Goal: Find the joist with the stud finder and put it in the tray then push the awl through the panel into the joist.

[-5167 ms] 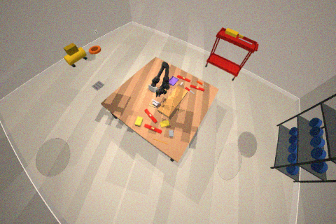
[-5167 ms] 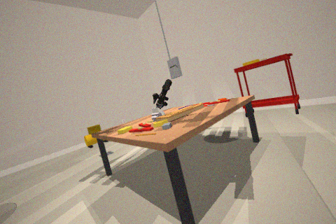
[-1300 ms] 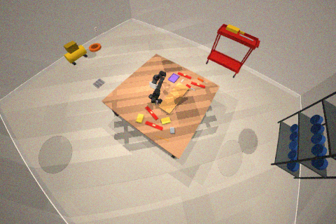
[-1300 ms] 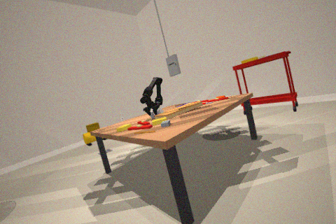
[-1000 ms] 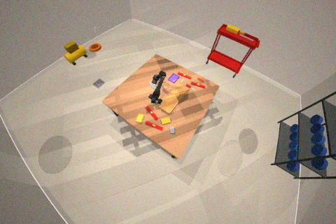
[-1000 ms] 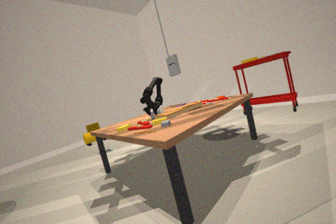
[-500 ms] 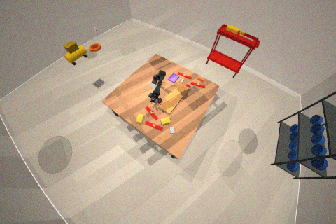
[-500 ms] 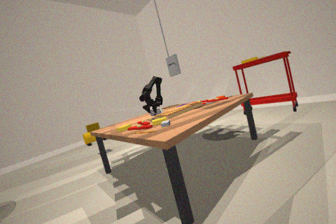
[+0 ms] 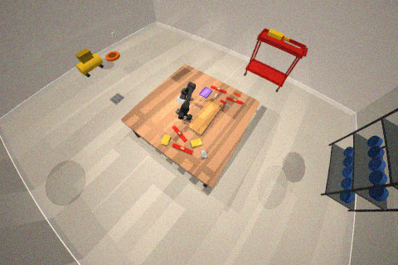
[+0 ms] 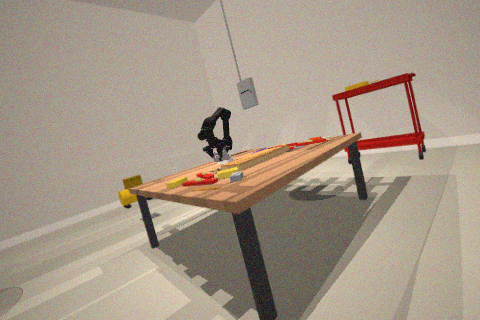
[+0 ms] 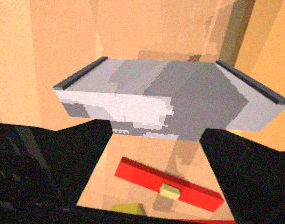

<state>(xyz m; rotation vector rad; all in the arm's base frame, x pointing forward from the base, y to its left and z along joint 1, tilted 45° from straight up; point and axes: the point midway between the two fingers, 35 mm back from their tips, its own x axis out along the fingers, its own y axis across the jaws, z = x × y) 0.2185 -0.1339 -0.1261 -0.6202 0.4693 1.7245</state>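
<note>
Right now the grey stud finder is 1 cm ahead of my gripper tip and 1 cm to the left of it. From my gripper tip the other things lie so: small grey block: 43 cm ahead, 16 cm to the right, 6 cm below; then awl: 1 cm ahead, 3 cm to the right, 7 cm below; then purple flat tray: 10 cm behind, 51 cm to the left, 6 cm below.
</note>
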